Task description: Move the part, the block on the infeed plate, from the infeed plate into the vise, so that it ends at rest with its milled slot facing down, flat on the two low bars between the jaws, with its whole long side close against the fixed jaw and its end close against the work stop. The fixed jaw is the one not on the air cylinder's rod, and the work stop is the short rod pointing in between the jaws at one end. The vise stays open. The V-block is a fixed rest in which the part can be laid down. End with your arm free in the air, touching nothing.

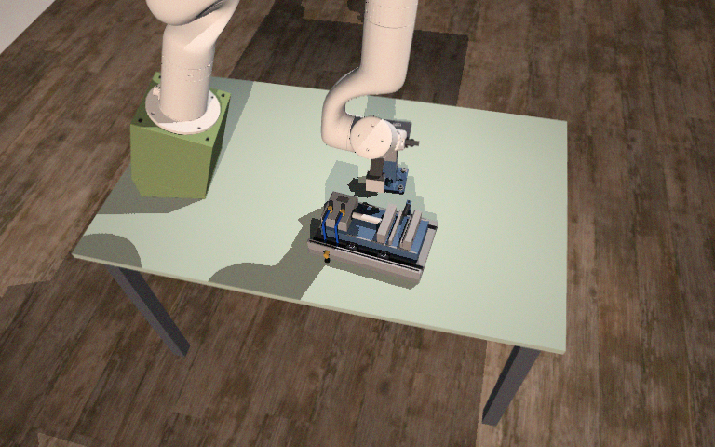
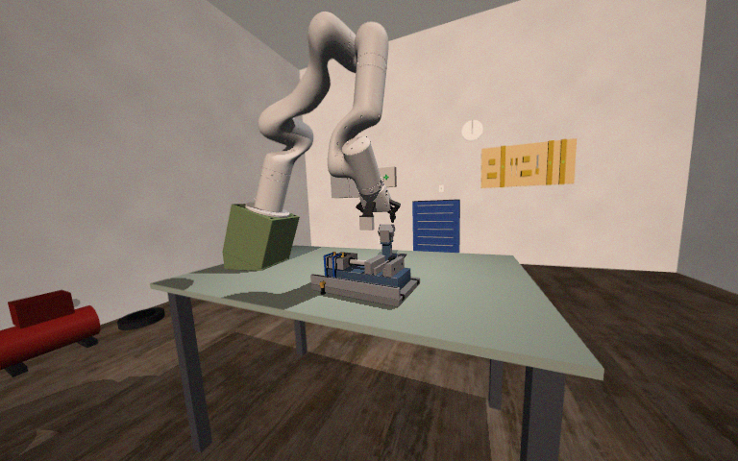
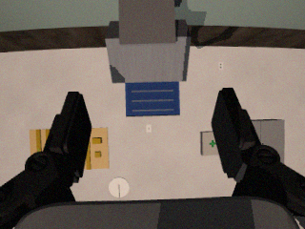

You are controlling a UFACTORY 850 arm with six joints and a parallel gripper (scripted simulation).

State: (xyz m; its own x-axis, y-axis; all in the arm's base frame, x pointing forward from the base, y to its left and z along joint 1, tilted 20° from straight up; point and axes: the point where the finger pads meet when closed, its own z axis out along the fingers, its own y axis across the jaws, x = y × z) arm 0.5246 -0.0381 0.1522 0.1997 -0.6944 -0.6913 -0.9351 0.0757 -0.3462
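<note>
Now: the part 60 mm to the left of my hand and 60 mm below it. Round my hand: white rod 40 mm behind, 150 mm to the right, 130 mm below; blue post 50 mm to the left, 150 mm below; work stop 60 mm ahead, 130 mm to the right, 120 mm below.
</note>
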